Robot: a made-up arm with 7 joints. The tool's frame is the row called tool. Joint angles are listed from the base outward.
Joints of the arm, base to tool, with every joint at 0 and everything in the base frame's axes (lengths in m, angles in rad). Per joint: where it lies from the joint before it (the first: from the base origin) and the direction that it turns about. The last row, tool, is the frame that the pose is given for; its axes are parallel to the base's.
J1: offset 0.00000 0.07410 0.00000 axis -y
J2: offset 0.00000 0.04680 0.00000 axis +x
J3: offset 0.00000 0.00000 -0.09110 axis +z
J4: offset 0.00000 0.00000 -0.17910 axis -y
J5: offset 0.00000 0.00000 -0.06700 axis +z
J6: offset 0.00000 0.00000 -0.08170 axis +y
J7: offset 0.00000 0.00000 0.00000 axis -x
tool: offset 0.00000 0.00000 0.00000
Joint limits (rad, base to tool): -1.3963..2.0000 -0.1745..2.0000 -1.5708..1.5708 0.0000..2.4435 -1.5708..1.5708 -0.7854..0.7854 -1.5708..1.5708
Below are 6 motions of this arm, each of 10 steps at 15 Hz.
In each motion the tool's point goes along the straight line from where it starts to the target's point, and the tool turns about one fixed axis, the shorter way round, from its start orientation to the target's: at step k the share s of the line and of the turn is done. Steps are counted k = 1, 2, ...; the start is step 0. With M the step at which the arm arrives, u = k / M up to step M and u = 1 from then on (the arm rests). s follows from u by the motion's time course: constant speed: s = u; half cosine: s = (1 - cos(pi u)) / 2; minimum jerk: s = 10 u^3 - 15 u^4 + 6 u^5.
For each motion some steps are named. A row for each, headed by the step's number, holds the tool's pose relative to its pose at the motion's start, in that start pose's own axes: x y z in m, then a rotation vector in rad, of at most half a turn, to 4 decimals.
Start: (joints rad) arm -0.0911 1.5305 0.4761 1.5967 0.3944 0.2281 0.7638
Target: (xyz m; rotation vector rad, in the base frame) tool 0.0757 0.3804 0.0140 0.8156 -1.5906 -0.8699
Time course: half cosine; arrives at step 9
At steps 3, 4, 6, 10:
3: -0.0023 -0.0134 0.0106 0.1199 -0.0560 -0.0023
4: -0.0037 -0.0222 0.0176 0.1981 -0.0926 -0.0038
6: -0.0068 -0.0403 0.0319 0.3596 -0.1681 -0.0069
10: -0.0090 -0.0538 0.0426 0.4795 -0.2241 -0.0093

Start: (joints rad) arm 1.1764 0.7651 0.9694 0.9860 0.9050 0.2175 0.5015
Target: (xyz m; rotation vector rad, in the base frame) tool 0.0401 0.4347 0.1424 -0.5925 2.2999 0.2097
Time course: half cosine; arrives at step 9
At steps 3, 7, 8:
3: 0.0368 -0.0321 -0.0225 -0.2042 -0.2461 -0.1477
7: 0.1301 -0.1135 -0.0794 -0.7211 -0.8693 -0.5218
8: 0.1429 -0.1247 -0.0872 -0.7920 -0.9547 -0.5731

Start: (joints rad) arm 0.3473 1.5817 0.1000 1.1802 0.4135 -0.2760 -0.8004
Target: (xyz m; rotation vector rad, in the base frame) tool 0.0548 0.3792 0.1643 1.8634 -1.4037 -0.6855
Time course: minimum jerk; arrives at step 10
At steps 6, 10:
6: 0.0731 0.0486 -0.0376 -0.4423 -0.0985 -0.3566
10: 0.1072 0.0713 -0.0550 -0.6480 -0.1443 -0.5224

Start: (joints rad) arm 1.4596 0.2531 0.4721 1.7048 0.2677 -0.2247 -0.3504
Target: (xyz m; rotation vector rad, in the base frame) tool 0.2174 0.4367 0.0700 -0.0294 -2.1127 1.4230
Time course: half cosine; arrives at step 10
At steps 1, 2, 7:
1: 0.0000 0.0039 -0.0027 0.0099 0.0216 -0.0095
2: 0.0002 0.0151 -0.0105 0.0386 0.0844 -0.0372
7: 0.0016 0.1258 -0.0870 0.3207 0.7015 -0.3096

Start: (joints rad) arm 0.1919 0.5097 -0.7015 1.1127 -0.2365 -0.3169 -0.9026
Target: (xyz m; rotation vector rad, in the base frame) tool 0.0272 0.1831 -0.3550 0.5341 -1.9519 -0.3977
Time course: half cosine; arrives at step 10
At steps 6, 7, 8, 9, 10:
6: 0.0076 -0.0099 0.0951 0.0024 -0.1024 0.1353
7: 0.0092 -0.0120 0.1153 0.0029 -0.1242 0.1642
8: 0.0105 -0.0136 0.1314 0.0033 -0.1415 0.1870
9: 0.0113 -0.0147 0.1417 0.0036 -0.1527 0.2017
10: 0.0116 -0.0151 0.1453 0.0037 -0.1565 0.2068

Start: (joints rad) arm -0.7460 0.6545 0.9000 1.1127 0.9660 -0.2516 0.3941
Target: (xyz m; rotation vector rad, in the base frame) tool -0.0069 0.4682 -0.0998 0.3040 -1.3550 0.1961
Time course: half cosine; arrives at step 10
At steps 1, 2, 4, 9, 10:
1: 0.0028 0.0002 -0.0020 -0.0077 0.0018 -0.0030
2: 0.0108 0.0007 -0.0078 -0.0301 0.0069 -0.0117
4: 0.0392 0.0027 -0.0283 -0.1090 0.0248 -0.0425
9: 0.1106 0.0076 -0.0798 -0.3079 0.0702 -0.1199
10: 0.1134 0.0078 -0.0818 -0.3156 0.0719 -0.1229

